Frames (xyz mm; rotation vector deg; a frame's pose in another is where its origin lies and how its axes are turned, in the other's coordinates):
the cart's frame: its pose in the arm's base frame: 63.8 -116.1 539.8 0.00 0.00 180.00
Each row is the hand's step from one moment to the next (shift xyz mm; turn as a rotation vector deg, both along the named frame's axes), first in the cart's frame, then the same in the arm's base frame.
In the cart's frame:
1: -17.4 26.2 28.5 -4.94 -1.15 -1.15
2: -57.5 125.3 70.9 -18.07 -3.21 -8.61
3: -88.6 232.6 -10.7 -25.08 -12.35 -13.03
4: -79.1 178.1 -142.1 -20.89 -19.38 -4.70
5: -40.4 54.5 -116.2 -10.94 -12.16 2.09
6: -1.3 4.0 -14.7 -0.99 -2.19 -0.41
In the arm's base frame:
1: 17.4 -26.2 28.5 4.94 1.15 -1.15
2: 57.5 -125.3 70.9 18.07 3.21 -8.61
3: 88.6 -232.6 -10.7 25.08 12.35 -13.03
4: 79.1 -178.1 -142.1 20.89 19.38 -4.70
5: 40.4 -54.5 -116.2 10.94 12.16 2.09
6: 1.3 -4.0 -14.7 0.99 2.19 -0.41

